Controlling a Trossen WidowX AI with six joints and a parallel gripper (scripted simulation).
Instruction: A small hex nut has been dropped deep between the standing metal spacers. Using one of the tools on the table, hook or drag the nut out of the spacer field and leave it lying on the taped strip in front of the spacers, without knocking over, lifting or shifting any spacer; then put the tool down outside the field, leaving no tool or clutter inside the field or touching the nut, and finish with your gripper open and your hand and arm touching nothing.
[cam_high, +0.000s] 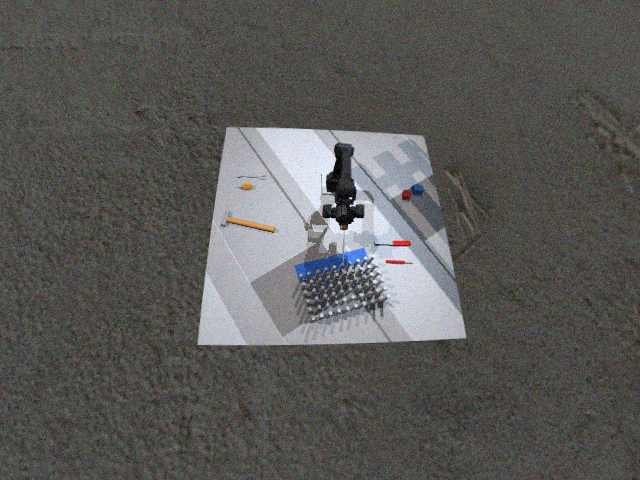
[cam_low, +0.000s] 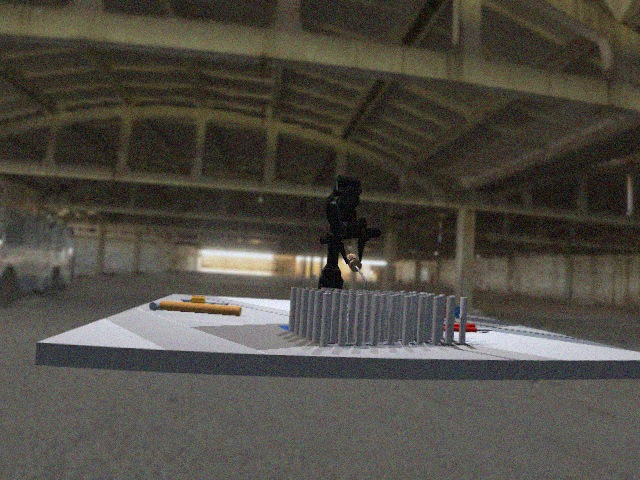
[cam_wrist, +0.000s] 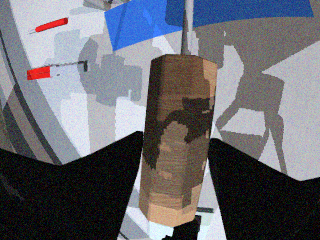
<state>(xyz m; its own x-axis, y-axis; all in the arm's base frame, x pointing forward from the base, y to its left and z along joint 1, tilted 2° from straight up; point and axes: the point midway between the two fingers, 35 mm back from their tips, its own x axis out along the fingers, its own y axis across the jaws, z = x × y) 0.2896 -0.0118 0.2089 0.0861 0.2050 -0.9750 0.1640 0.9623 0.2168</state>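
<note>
Right now my gripper tip is 18 cm above the blue taped strip, 15 cm short of it and 5 cm to the left of it. The rest, counted from my gripper tip: red cube: 43 cm to the left, 22 cm behind, 16 cm below; blue cube: 51 cm to the left, 26 cm behind, 16 cm below; hook tool: 10 cm ahead, 3 cm below, 1 cm to the right.
</note>
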